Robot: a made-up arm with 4 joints. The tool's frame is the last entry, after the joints.
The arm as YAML. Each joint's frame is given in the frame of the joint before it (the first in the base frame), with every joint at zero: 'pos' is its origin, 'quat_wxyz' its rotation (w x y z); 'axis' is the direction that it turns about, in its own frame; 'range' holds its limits. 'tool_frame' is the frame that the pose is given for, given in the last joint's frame.
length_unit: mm
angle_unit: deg
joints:
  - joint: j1
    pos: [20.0, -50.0, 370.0]
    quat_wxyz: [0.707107, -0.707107, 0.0, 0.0]
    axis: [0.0, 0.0, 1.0]
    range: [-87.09, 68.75]
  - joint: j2
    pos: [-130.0, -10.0, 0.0]
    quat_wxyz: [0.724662, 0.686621, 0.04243, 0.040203]
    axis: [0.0, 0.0, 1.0]
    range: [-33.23, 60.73]
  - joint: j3
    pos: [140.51, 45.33, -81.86]
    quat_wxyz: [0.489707, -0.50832, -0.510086, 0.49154]
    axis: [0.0, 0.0, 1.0]
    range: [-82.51, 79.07]
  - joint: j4
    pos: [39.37, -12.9, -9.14]
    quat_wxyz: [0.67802, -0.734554, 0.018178, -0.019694]
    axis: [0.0, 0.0, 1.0]
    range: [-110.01, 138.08]
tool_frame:
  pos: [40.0, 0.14, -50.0]
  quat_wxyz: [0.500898, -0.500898, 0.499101, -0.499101]
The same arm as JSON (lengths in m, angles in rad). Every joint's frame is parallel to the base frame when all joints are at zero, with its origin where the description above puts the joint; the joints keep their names.
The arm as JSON. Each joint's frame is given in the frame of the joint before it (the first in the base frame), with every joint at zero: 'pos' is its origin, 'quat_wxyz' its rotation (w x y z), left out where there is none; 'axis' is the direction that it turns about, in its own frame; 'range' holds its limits. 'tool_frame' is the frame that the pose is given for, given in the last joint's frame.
{"length_unit": "m", "angle_unit": "rad", "joints": [{"joint": "j1", "pos": [0.02, -0.05, 0.37], "axis": [0.0, 1.0, 0.0], "range": [-1.52, 1.1999]}, {"joint": "j2", "pos": [-0.13, 0.0, 0.01], "axis": [0.116703, 0.053501, 0.991725], "range": [-0.58, 1.0599]}, {"joint": "j3", "pos": [0.13, 0.04, -0.1], "axis": [-0.996811, 0.0007, 0.079801], "range": [-1.4401, 1.38]}, {"joint": "j4", "pos": [0.01, 0.04, 0.01], "axis": [0.0, 0.0, -1.0], "range": [-1.92, 2.41]}], "tool_frame": {"pos": [0.0, 0.04, 0.05], "quat_wxyz": [0.0, 0.0, 0.707107, 0.707106]}}
